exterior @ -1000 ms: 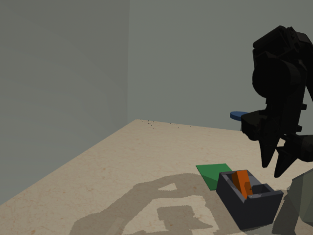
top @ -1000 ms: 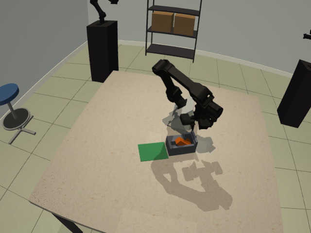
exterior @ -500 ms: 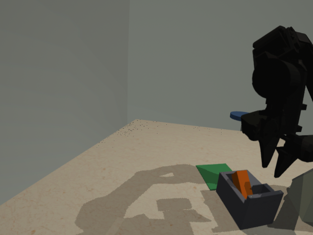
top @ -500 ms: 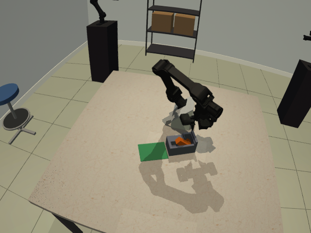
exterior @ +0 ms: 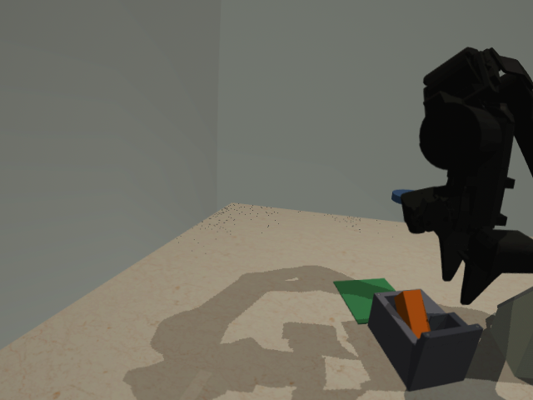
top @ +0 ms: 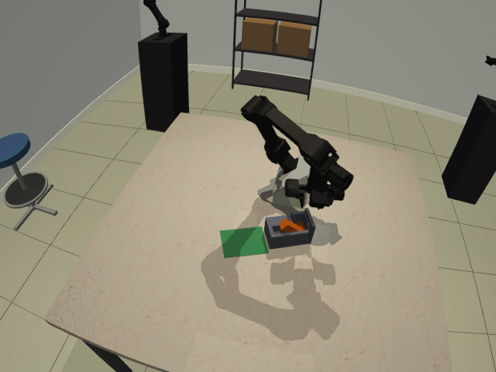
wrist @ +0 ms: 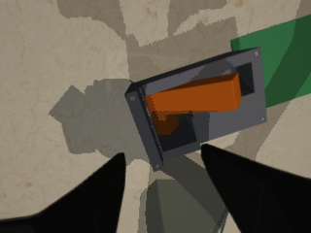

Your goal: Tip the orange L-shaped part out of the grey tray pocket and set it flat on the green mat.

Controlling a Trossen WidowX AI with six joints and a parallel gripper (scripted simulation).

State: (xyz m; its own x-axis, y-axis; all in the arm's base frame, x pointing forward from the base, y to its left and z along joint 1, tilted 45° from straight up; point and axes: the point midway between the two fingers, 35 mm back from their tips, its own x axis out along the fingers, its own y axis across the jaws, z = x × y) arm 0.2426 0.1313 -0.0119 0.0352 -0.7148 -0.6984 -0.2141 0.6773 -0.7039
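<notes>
Now: the orange L-shaped part 10 mm ahead of my gripper tip, 30 mm to the right of it and 100 mm below it. From my gripper tip the other things lie so: green mat: 90 mm ahead, 190 mm to the right, 150 mm below.
</notes>
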